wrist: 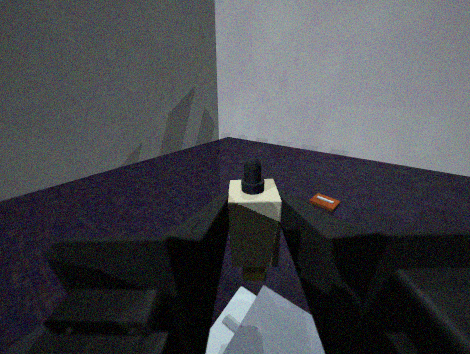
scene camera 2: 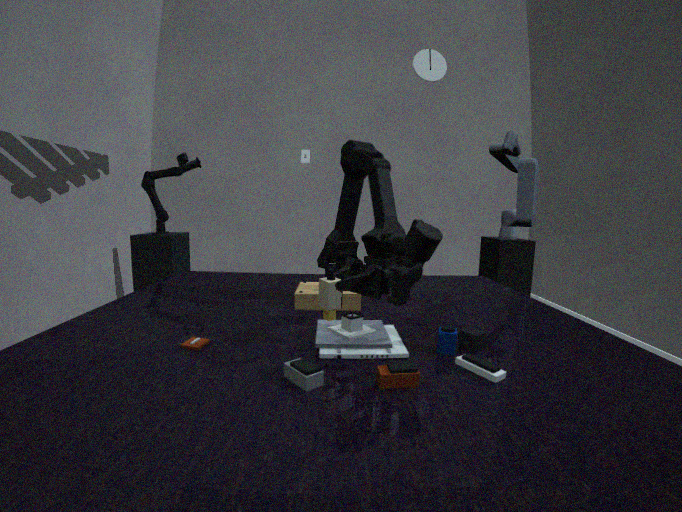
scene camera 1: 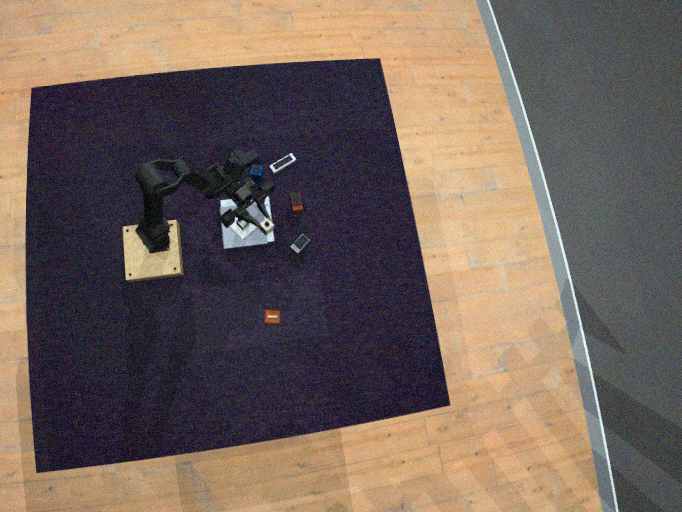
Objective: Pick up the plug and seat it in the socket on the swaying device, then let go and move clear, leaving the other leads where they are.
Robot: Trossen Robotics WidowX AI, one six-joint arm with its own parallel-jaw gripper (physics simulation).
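The plug (scene camera 1: 268, 225) (scene camera 2: 329, 293) (wrist: 254, 232) is a cream block with a black stub on top and a yellow tip underneath. My gripper (scene camera 1: 265, 221) (wrist: 253, 198) is shut on it and holds it upright. The swaying device has a grey upper plate (scene camera 1: 234, 241) (scene camera 2: 380, 333) (wrist: 285, 320) over a white base (scene camera 2: 397, 348). A small grey socket block (scene camera 2: 352, 322) stands on a white diamond pad on this plate. In scene camera 2 the plug's tip is above plate height, left of the socket. In scene camera 1 the plug is over the device's right edge.
A grey box (scene camera 1: 300, 243) (scene camera 2: 304, 374), an orange box (scene camera 1: 296, 205) (scene camera 2: 397, 378), a white box (scene camera 1: 274, 167) (scene camera 2: 495, 375) and a blue block (scene camera 1: 256, 170) (scene camera 2: 447, 341) stand around the device. A flat orange piece (scene camera 1: 272, 316) (scene camera 2: 195, 343) (wrist: 325, 201) lies farther off.
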